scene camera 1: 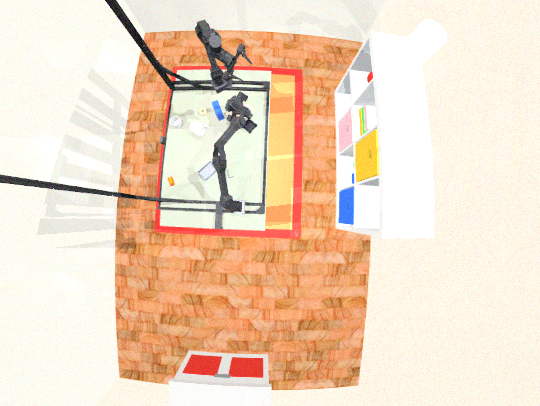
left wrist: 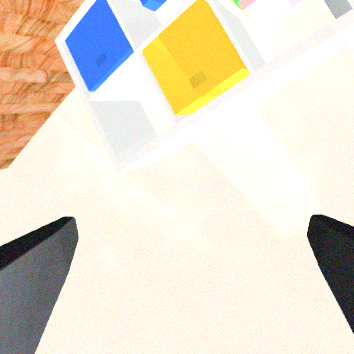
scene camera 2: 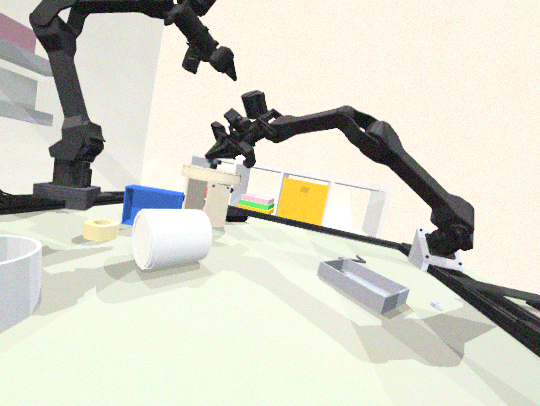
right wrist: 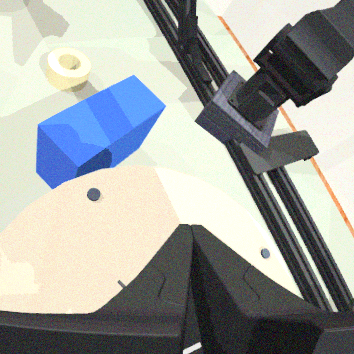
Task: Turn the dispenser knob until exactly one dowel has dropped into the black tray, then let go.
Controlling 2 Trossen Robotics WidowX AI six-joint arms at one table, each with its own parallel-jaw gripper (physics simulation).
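Places are measured from the left arm's base along level axes (x ahead, y left, z up), in metres.
Where they show: left gripper, fingertip midpoint: [scene camera 1: 248,72] [left wrist: 193,226] [scene camera 2: 229,76]; right gripper, fingertip midpoint: [scene camera 2: 205,157] [right wrist: 188,234]; left arm's base, origin of the base link: [scene camera 1: 218,82] [scene camera 2: 70,185] [right wrist: 249,105]; right arm's base, origin of the base link: [scene camera 1: 238,206] [scene camera 2: 439,246].
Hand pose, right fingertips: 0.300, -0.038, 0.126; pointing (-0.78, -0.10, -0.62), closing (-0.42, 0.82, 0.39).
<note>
Each offset is from my right fingertips to the top centre of the thing, as dx, dy, dz. "*": to the spot under its first point.
The cream dispenser {+0.029, +0.023, -0.026} [scene camera 2: 216,202] [right wrist: 125,235] stands at the back, with a round top plate; the right gripper largely covers it in scene camera 1. A small part of the dark knob {* +0.027, +0.003, -0.011} [scene camera 2: 214,163] shows on the plate in scene camera 2; the fingers hide it in the right wrist view. The black tray {+0.114, +0.050, -0.149} [scene camera 2: 237,215] is partly visible beside the dispenser's foot; its inside is hidden, so I cannot see any dowel. My right gripper [right wrist: 188,234] [scene camera 2: 208,156] is shut and empty, tips above the plate near the knob. My left gripper [left wrist: 193,226] [scene camera 2: 235,78] is wide open, empty, high above the table.
A blue box {-0.101, -0.080, -0.093} [scene camera 1: 217,110] [scene camera 2: 155,205] [right wrist: 100,115] and a yellow ring {-0.172, -0.174, -0.148} [scene camera 2: 101,232] [right wrist: 53,76] lie near the dispenser. A white cylinder {* -0.036, -0.264, -0.093} [scene camera 1: 198,128] [scene camera 2: 175,237], white cup {-0.202, -0.376, -0.118} [scene camera 1: 176,121] [scene camera 2: 20,280], grey tray {+0.233, -0.365, -0.148} [scene camera 1: 206,171] [scene camera 2: 352,289] and orange object {+0.132, -0.622, -0.142} [scene camera 1: 171,180] are farther off.
</note>
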